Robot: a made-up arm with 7 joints.
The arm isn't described. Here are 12 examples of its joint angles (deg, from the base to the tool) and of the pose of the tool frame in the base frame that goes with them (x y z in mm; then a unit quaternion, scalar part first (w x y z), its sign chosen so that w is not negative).
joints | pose
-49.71 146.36 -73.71 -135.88 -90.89 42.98 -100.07 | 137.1 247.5 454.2 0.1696 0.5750 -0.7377 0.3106
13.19 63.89 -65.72 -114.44 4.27 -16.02 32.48 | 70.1 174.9 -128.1 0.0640 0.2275 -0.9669 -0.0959
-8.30 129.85 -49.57 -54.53 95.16 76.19 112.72 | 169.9 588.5 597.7 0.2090 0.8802 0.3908 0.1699
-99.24 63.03 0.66 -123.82 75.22 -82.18 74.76 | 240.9 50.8 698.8 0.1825 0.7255 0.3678 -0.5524
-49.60 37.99 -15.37 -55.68 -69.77 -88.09 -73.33 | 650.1 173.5 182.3 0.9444 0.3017 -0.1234 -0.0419
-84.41 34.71 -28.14 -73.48 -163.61 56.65 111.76 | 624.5 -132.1 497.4 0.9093 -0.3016 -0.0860 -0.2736
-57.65 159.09 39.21 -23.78 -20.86 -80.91 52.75 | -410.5 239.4 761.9 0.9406 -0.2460 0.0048 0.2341
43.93 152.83 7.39 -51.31 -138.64 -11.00 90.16 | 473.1 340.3 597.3 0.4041 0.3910 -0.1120 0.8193
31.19 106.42 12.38 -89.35 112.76 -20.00 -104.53 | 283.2 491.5 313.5 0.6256 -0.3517 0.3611 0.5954
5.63 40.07 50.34 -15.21 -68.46 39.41 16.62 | -13.3 457.9 -205.5 0.2553 0.4807 -0.0934 -0.8337
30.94 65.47 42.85 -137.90 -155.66 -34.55 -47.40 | 144.9 248.7 262.9 0.2516 0.6931 -0.5209 0.4300
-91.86 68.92 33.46 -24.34 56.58 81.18 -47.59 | 478.7 456.5 568.2 0.1727 -0.5760 0.7989 -0.0108
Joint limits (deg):
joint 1: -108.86..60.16
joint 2: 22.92..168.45
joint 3: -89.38..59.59
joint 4: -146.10..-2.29
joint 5: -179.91..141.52
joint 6: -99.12..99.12
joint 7: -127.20..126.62
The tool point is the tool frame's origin. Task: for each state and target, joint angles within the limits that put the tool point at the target. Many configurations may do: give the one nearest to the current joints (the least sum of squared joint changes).
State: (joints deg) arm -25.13 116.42 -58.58 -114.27 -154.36 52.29 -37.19
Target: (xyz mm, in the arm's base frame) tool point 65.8 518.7 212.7
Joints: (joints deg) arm -0.66 114.90 -83.84 -85.81 -157.98 53.14 -36.57
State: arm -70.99 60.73 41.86 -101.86 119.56 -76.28 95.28
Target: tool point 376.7 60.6 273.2
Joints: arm -35.20 27.92 18.15 -138.46 125.21 -79.53 94.43
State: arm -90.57 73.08 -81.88 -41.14 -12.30 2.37 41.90
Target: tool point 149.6 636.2 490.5
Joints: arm -48.52 110.01 -89.38 -28.66 -10.17 1.21 40.79
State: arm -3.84 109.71 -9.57 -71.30 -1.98 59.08 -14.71
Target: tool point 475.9 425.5 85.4
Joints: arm -28.41 60.69 -23.09 -55.76 0.97 59.79 -11.89
